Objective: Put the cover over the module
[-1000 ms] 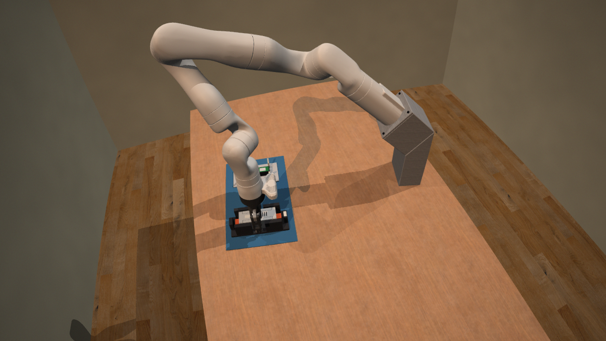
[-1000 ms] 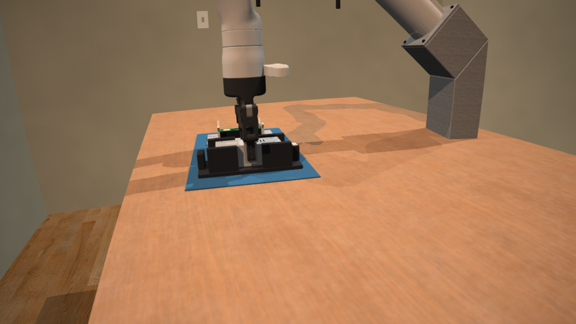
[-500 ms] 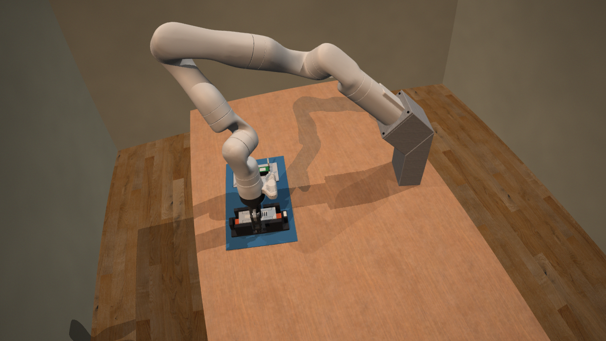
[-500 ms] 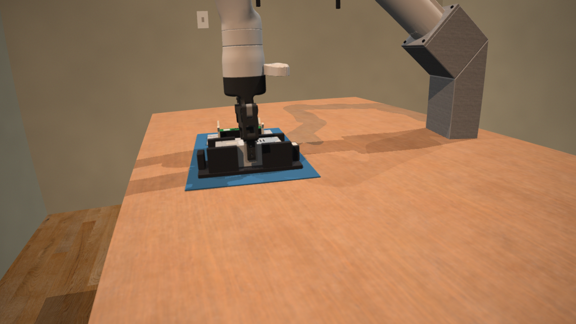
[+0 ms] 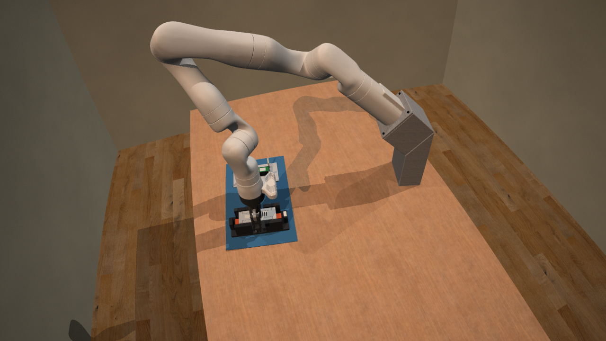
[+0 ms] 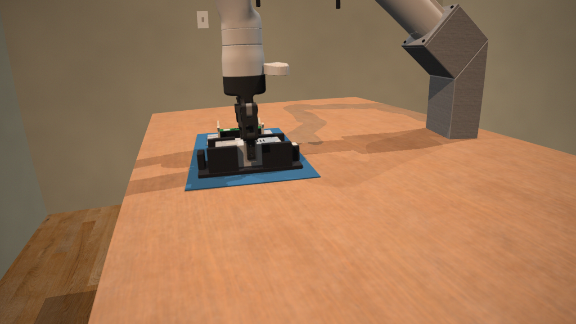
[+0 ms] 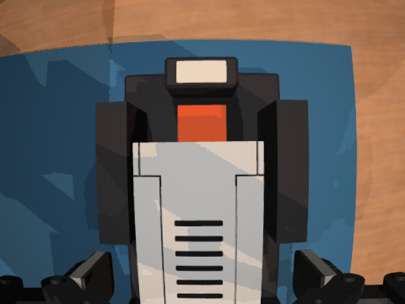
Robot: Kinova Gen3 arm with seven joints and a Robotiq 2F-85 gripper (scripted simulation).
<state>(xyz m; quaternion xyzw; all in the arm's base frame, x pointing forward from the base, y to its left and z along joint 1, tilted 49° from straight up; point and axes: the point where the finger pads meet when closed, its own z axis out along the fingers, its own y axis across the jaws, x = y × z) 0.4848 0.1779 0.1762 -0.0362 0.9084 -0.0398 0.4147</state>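
Now: the light grey cover right at my hand.
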